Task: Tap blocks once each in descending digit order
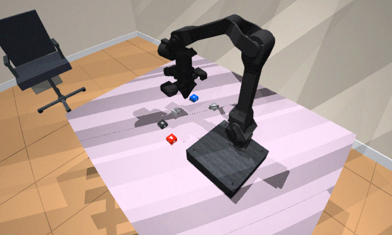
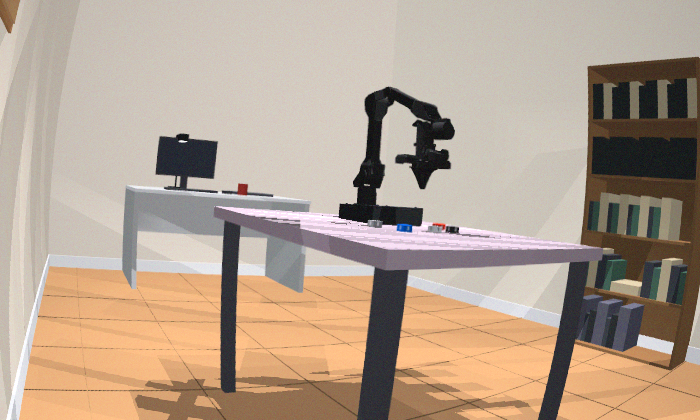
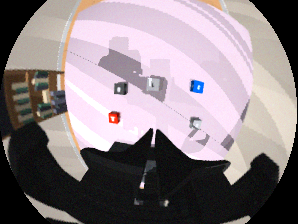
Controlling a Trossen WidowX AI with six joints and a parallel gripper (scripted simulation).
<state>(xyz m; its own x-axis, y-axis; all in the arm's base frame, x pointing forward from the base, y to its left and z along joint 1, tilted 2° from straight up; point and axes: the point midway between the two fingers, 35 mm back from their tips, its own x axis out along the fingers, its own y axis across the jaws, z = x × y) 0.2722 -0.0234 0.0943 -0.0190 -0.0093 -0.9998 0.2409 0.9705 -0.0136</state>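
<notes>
My gripper tip is 60 mm past the grey block, 140 mm to the left of it and 120 mm above it. Round my gripper tip: red block 20 mm behind, 130 mm to the left, 120 mm below; white block 70 mm ahead, 120 mm below; black block 70 mm ahead, 90 mm to the left, 120 mm below.
</notes>
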